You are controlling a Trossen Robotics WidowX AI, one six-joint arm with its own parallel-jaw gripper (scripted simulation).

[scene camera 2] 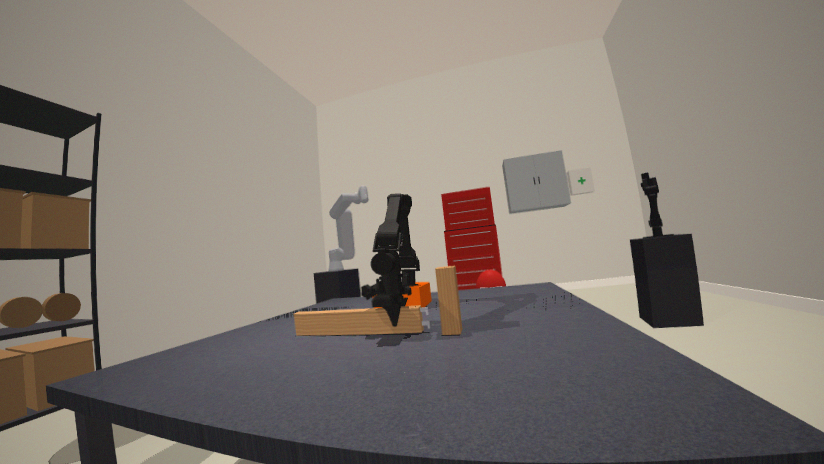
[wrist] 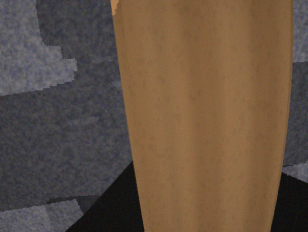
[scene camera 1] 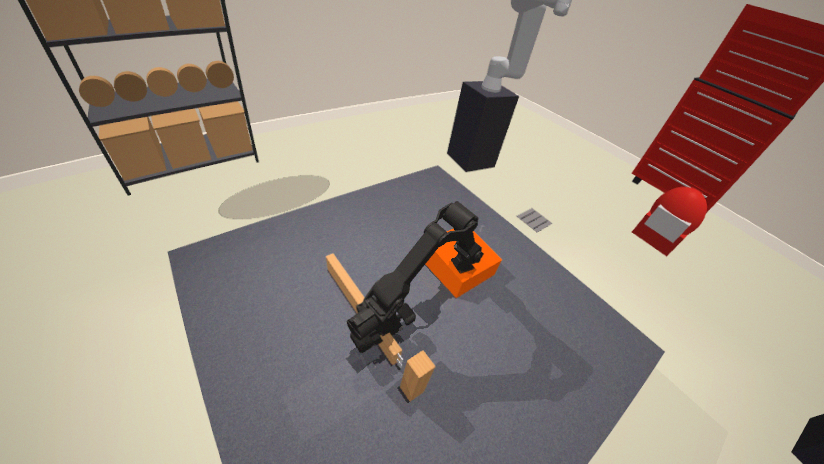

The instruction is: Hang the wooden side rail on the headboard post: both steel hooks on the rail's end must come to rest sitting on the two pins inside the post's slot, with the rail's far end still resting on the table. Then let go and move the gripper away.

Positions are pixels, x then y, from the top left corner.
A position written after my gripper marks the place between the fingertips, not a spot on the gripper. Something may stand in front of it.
Labels:
my gripper: scene camera 2 396, 324; wrist 180, 163; scene camera 1 382, 339
wooden side rail: scene camera 2; wrist; scene camera 1 343, 280
same spot on wooden headboard post: point(scene camera 2: 446, 277) = point(scene camera 1: 412, 374)
same spot on wooden side rail: point(wrist: 207, 97) = point(scene camera 2: 381, 308)

